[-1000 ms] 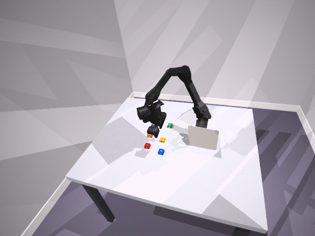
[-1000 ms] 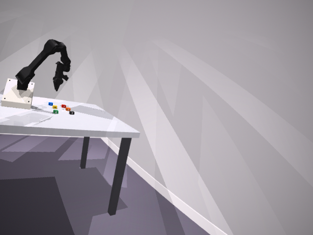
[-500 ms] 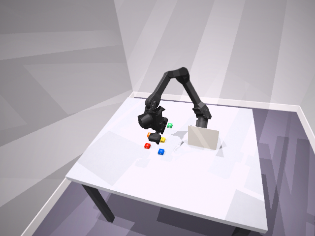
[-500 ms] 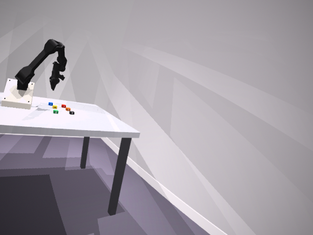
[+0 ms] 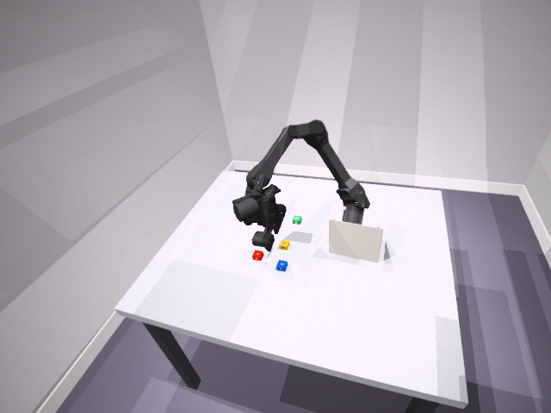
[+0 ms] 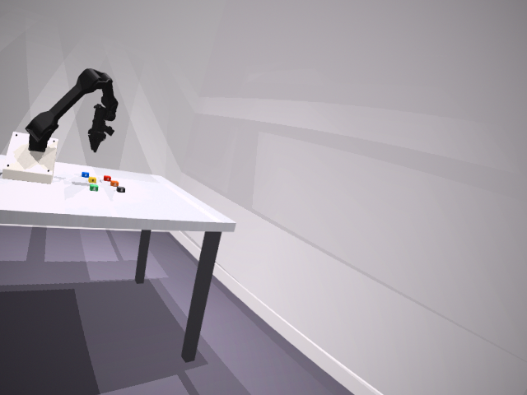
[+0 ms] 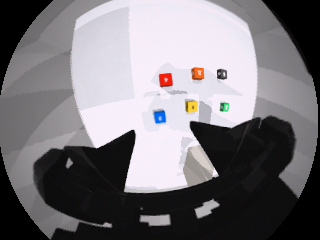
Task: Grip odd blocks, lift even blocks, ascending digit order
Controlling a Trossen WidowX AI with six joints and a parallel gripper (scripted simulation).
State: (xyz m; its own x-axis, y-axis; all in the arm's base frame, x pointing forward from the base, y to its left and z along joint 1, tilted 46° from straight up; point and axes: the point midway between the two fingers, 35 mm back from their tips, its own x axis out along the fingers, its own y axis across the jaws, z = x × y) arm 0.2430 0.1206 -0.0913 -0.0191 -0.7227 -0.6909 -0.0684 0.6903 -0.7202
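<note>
The black block lies 120 mm ahead of my gripper tip, 230 mm to the right of it and 120 mm below it. The rest, counted from my gripper tip: yellow block (10 mm ahead, 100 mm to the right, 120 mm below); red block (80 mm ahead, 30 mm to the right, 120 mm below); blue block (20 mm behind, 120 mm below).
</note>
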